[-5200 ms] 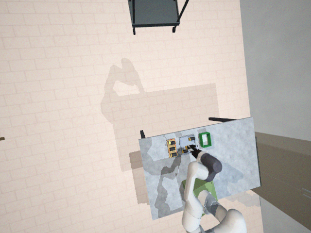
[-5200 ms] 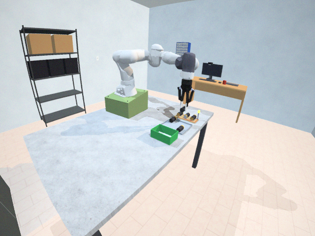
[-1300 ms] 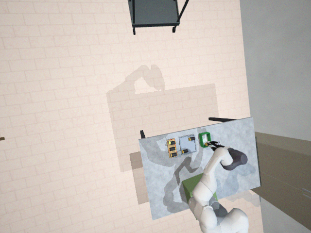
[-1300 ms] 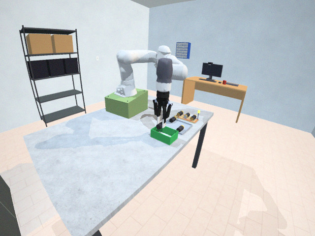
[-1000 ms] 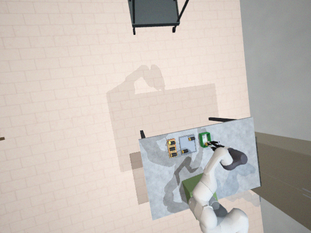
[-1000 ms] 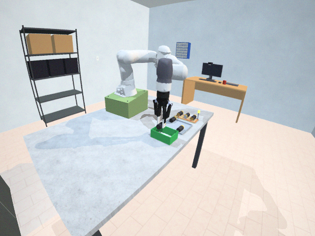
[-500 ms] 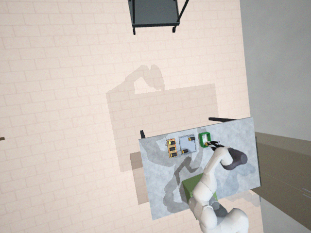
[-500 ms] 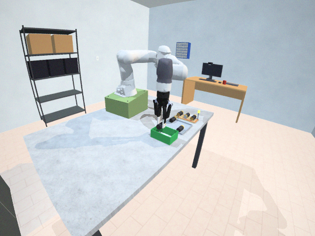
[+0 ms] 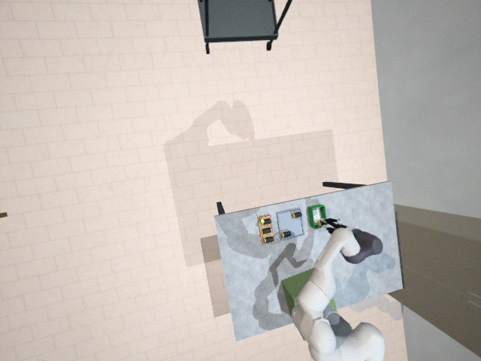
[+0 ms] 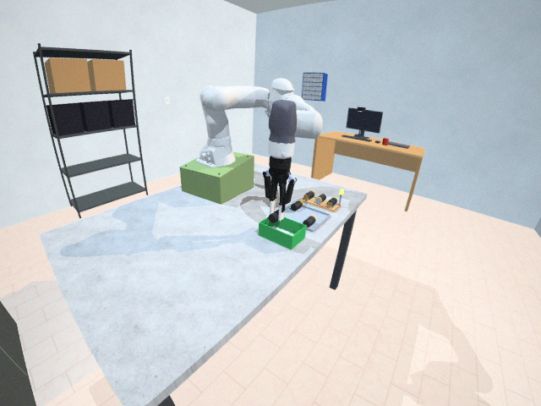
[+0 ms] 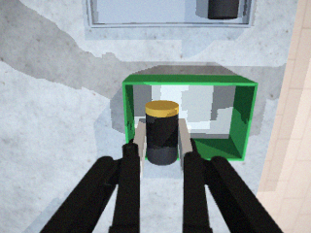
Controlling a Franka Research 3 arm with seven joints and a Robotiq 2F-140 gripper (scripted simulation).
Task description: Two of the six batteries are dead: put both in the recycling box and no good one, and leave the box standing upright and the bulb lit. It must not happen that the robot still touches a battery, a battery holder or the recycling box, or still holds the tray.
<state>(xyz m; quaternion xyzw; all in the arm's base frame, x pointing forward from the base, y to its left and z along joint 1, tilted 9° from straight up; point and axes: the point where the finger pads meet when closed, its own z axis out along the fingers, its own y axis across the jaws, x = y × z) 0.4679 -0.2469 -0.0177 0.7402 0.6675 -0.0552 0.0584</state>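
The green recycling box lies 9 cm below my hand and 3 cm ahead of it. The rest, counted from my hand: grey tray 20 cm to the left, 10 cm below, 3 cm ahead; then post 41 cm to the left, 15 cm ahead, 7 cm below.
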